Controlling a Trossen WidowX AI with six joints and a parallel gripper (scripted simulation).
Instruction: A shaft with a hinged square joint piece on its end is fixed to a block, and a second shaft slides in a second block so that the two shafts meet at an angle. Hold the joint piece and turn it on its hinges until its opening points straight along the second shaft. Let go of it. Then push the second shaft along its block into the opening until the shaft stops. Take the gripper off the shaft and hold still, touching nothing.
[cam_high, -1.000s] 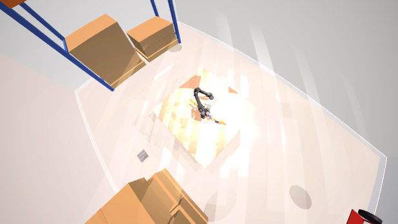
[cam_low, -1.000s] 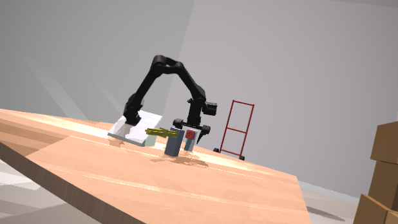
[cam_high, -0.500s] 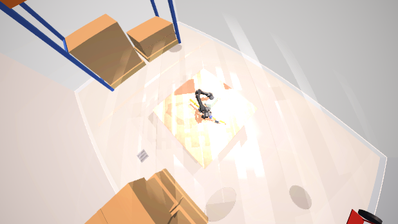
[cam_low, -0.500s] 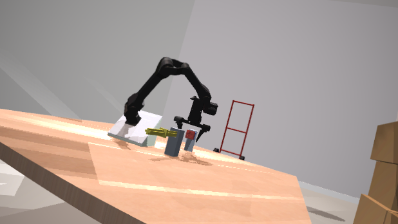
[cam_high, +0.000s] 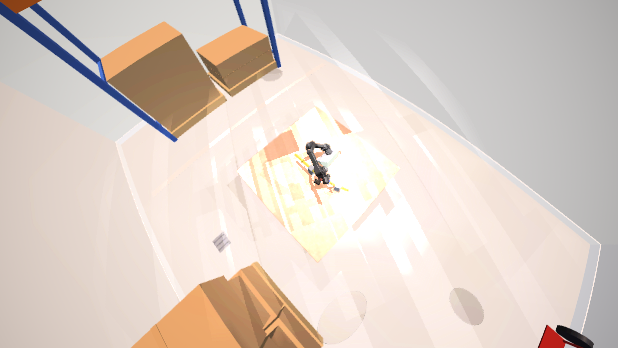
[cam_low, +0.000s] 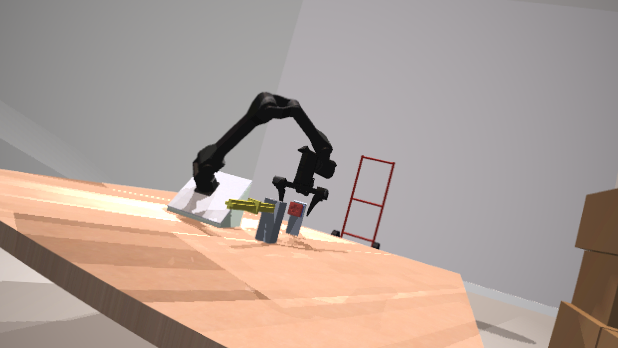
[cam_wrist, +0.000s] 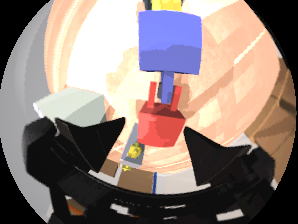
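My gripper tip is now 2 cm to the right of the red joint piece and 1 cm below it.
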